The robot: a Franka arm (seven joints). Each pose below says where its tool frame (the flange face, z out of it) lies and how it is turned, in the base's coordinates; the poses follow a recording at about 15 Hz.
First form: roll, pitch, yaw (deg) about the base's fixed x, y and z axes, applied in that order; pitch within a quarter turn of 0, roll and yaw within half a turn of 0; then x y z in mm.
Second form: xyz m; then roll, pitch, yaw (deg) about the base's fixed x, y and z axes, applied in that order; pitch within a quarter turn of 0, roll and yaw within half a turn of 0. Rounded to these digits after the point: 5 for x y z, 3 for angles.
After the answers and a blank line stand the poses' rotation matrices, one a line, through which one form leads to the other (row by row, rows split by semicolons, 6 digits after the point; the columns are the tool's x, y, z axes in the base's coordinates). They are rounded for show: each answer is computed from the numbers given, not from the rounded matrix.
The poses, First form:
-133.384, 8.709, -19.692, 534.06, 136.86, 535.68
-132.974, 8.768, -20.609, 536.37, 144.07, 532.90
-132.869, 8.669, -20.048, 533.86, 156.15, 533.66
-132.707, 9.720, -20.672, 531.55, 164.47, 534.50
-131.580, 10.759, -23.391, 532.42, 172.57, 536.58
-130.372, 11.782, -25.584, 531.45, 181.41, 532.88
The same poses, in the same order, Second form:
0.53406, 0.13686, 0.53568, -133.384, 8.709, -19.692
0.53637, 0.14407, 0.53290, -132.974, 8.768, -20.609
0.53386, 0.15615, 0.53366, -132.869, 8.669, -20.048
0.53155, 0.16447, 0.53450, -132.707, 9.720, -20.672
0.53242, 0.17257, 0.53658, -131.580, 10.759, -23.391
0.53145, 0.18141, 0.53288, -130.372, 11.782, -25.584

0.930662 -0.335064 0.146971; -0.333079 -0.609633 0.719310; -0.151416 -0.718387 -0.678965
0.925066 -0.344332 0.160278; -0.347875 -0.598785 0.721415; -0.152434 -0.723113 -0.673700
0.928674 -0.336995 0.154918; -0.338891 -0.601231 0.723653; -0.150726 -0.724538 -0.672552
0.922186 -0.355511 0.152270; -0.347950 -0.590785 0.727945; -0.168833 -0.724283 -0.668513
0.901683 -0.391642 0.183261; -0.390025 -0.553685 0.735740; -0.186678 -0.734880 -0.651999
0.882950 -0.420029 0.209700; -0.422736 -0.517061 0.744273; -0.204189 -0.745804 -0.634101

